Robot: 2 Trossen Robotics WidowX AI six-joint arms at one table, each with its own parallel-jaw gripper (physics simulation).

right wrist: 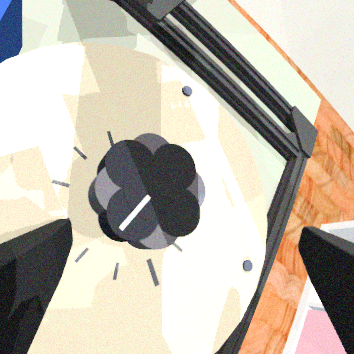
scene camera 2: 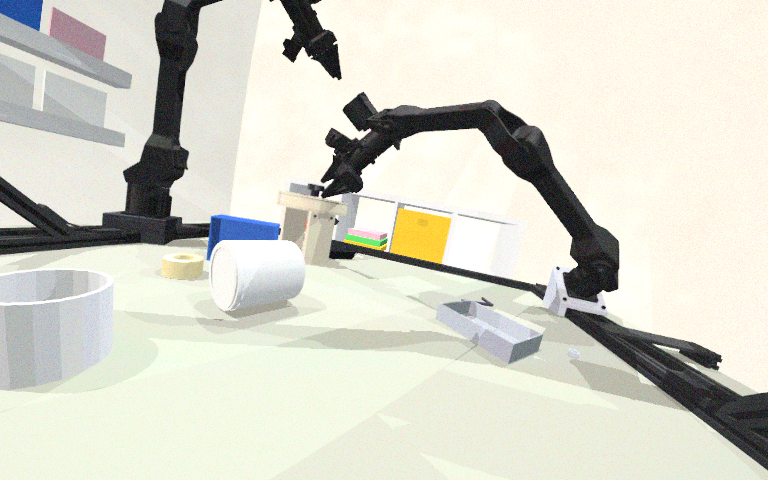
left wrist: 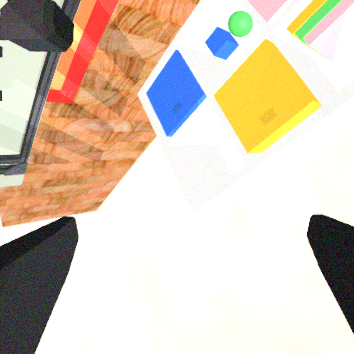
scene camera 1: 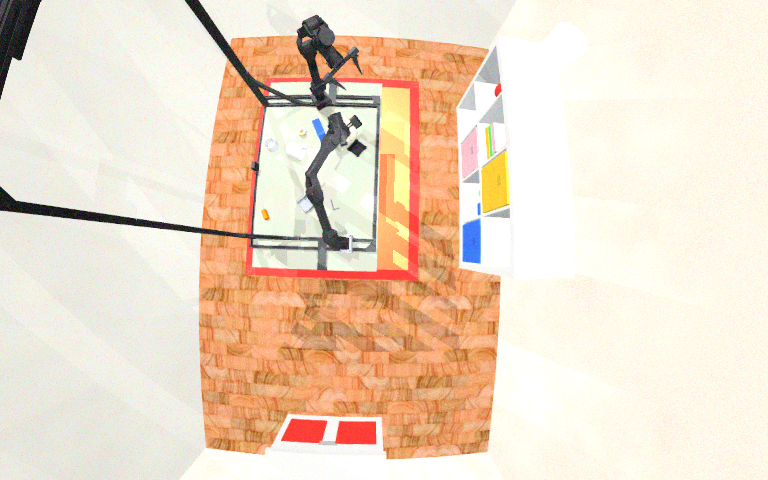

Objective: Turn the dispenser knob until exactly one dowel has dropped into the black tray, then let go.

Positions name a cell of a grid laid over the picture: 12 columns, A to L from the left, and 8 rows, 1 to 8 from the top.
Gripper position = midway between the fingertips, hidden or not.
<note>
My left gripper (scene camera 2: F2) is open, holding nothing. The table carries a white cylinder (scene camera 2: D5), a tape roll (scene camera 2: C5), a grey tray (scene camera 2: H6) and a blue box (scene camera 2: D4). I also see my right gripper (scene camera 2: F4).
My left gripper is seen too in the left wrist view (left wrist: G6). My right gripper shows as well in the right wrist view (right wrist: G6). The left wrist view does not show the blue box: it is out of frame. The right wrist view misses the white cylinder: it is out of frame.
</note>
